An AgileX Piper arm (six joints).
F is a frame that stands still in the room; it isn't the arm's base.
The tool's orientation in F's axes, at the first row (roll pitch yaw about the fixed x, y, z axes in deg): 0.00, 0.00, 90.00
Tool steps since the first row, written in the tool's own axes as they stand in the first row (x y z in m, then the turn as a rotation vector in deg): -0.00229, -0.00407, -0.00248, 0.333, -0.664, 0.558; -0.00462, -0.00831, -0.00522, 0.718, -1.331, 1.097; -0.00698, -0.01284, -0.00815, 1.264, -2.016, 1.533; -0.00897, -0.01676, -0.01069, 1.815, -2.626, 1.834; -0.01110, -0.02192, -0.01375, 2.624, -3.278, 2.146; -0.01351, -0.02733, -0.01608, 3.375, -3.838, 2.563; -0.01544, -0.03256, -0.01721, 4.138, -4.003, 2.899
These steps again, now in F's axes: 0.00407, -0.00229, -0.00248, 0.664, 0.333, 0.558; 0.00831, -0.00462, -0.00522, 1.331, 0.718, 1.097; 0.01284, -0.00698, -0.00815, 2.016, 1.264, 1.533; 0.01676, -0.00897, -0.01069, 2.626, 1.815, 1.834; 0.02192, -0.01110, -0.01375, 3.278, 2.624, 2.146; 0.02733, -0.01351, -0.01608, 3.838, 3.375, 2.563; 0.03256, -0.01544, -0.01721, 4.003, 4.138, 2.899
